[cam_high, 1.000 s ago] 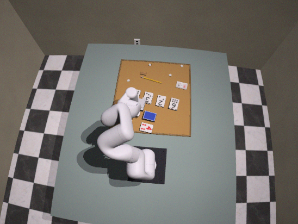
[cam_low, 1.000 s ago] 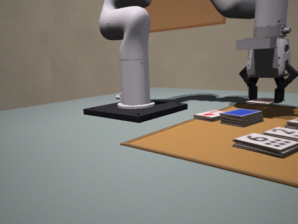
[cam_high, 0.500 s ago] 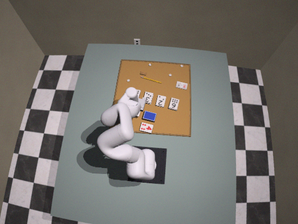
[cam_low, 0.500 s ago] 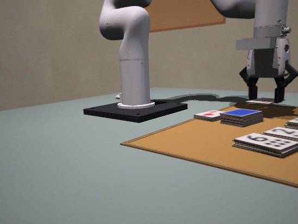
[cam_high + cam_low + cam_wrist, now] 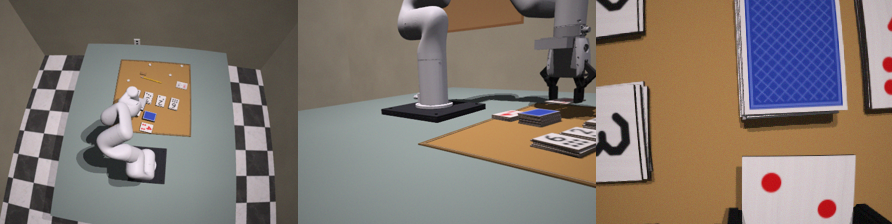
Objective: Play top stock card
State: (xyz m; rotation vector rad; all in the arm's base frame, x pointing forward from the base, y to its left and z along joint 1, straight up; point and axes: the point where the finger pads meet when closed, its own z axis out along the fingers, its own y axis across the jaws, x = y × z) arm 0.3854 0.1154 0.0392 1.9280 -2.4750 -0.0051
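My hand is 160 mm short of the brown mat, 120 mm to the left of it and 70 mm above it. Round my hand: red 2 card (10 mm below); red 4 card (110 mm behind, 90 mm to the right, 50 mm below); black 4 card (150 mm ahead, 40 mm below, 10 mm to the left).
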